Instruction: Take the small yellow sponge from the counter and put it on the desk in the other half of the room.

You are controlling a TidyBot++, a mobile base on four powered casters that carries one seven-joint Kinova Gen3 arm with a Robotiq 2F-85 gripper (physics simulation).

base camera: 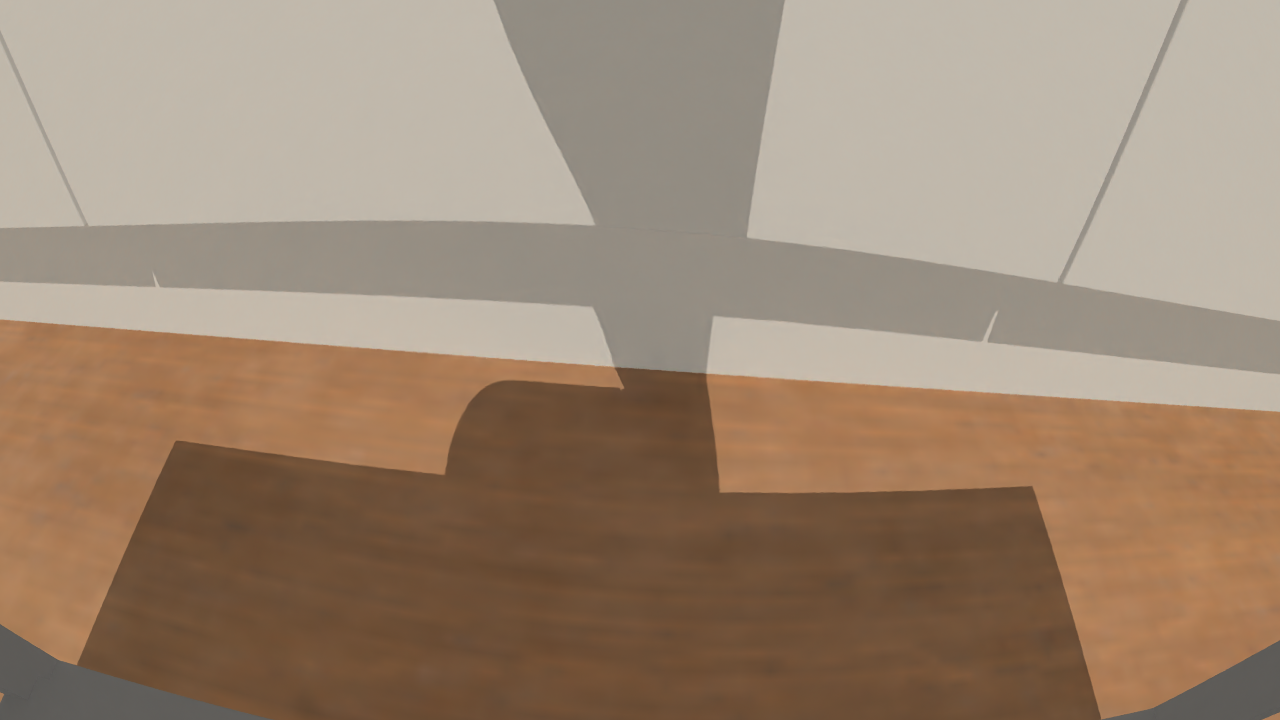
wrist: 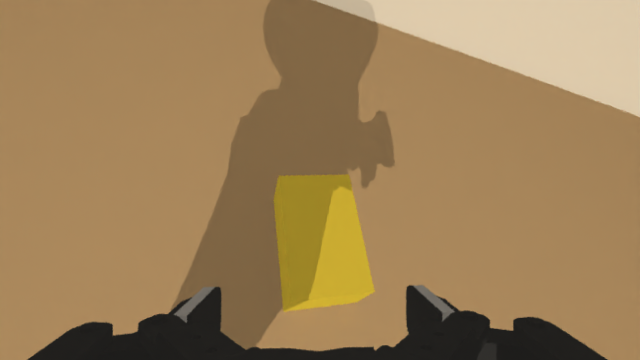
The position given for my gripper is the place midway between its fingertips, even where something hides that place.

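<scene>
My gripper (wrist: 314, 307). Small yellow sponge (wrist: 322, 257); out of frame in the base camera view. Counter (base camera: 1073, 206), also (wrist: 147, 147).
</scene>
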